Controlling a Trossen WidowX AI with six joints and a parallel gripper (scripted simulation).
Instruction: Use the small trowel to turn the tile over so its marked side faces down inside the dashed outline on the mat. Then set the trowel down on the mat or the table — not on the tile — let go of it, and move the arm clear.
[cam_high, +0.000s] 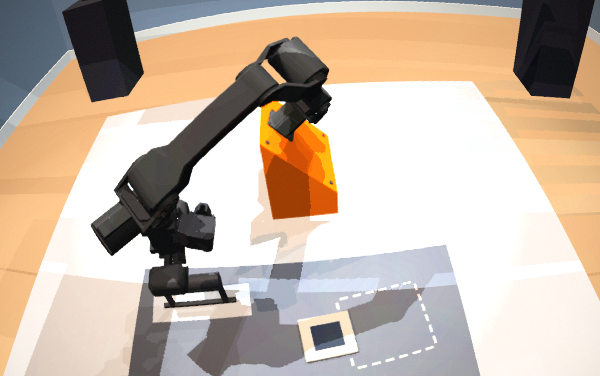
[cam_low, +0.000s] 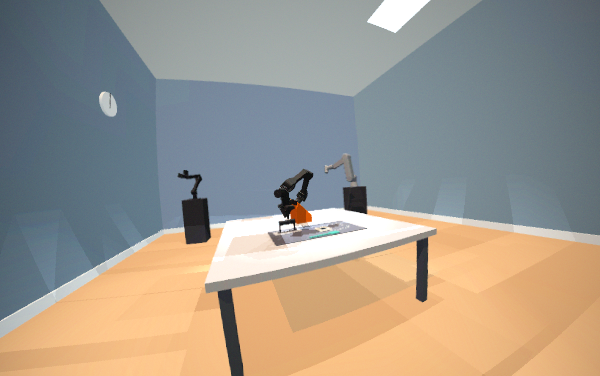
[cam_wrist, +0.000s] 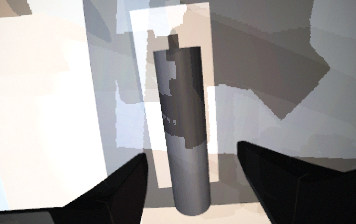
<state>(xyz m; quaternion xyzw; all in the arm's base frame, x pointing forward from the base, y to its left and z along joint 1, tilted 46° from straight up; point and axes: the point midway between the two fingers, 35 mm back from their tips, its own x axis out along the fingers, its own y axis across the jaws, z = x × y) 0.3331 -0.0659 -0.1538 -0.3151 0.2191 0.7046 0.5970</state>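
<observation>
Right now the trowel is 10 mm behind my gripper tip, 20 mm to the left of it and 60 mm below it. The rest, counted from my gripper tip: white tile 70 mm ahead, 250 mm to the left, 90 mm below; then mat 60 mm ahead, 190 mm to the left, 120 mm below.
</observation>
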